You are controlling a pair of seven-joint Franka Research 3 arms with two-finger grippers.
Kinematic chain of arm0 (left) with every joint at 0, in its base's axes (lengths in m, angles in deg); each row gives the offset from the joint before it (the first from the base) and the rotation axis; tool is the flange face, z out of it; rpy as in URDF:
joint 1: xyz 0 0 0.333 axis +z
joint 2: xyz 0 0 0 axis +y
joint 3: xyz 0 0 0.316 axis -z
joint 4: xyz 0.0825 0 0 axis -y
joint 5: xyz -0.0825 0 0.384 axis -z
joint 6: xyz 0 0 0 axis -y
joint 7: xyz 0.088 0 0 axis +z
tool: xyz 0 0 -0.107 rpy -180 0 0
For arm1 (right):
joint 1: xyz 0 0 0.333 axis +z
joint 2: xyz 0 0 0 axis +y
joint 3: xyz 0 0 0.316 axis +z
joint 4: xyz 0.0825 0 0 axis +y
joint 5: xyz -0.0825 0 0.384 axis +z
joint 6: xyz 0 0 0 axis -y
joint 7: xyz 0.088 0 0 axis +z
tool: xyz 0 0 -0.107 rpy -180 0 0
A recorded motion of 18 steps. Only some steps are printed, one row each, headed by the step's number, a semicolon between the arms.
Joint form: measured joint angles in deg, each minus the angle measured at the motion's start. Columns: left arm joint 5, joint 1, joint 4, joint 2, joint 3, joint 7, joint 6; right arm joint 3, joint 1, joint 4, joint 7, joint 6, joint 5, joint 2.
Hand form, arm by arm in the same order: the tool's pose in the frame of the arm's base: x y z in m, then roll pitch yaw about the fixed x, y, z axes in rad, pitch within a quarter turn. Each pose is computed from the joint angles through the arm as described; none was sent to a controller.
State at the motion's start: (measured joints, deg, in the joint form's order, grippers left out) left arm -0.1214 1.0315 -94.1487 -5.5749 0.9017 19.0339 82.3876; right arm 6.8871 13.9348 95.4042 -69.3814 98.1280 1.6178 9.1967
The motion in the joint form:
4: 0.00 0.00 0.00 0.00 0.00 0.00 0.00; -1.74 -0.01 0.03 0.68 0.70 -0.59 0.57
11: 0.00 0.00 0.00 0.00 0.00 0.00 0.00; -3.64 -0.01 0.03 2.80 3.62 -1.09 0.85
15: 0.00 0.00 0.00 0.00 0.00 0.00 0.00; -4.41 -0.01 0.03 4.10 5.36 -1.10 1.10
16: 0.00 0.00 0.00 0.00 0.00 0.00 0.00; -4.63 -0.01 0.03 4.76 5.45 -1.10 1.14
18: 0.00 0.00 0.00 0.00 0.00 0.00 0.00; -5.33 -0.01 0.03 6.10 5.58 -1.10 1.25
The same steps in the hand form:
4: 0.5092 0.0010 0.6317 -3.1028 0.1009 0.3368; 0.5700 0.1954 0.4937 3.0502 0.0705 -0.8736
11: 0.5092 0.0010 0.6317 -3.1028 0.1009 0.3368; 0.5825 0.1786 0.4944 3.0895 0.0430 -0.8662
15: 0.5092 0.0010 0.6317 -3.1028 0.1009 0.3368; 0.5887 0.1723 0.4942 3.1130 0.0312 -0.8564
16: 0.5092 0.0010 0.6317 -3.1028 0.1009 0.3368; 0.5896 0.1703 0.4939 3.1139 0.0306 -0.8486
18: 0.5092 0.0010 0.6317 -3.1028 0.1009 0.3368; 0.5920 0.1637 0.4929 3.1139 0.0292 -0.8373

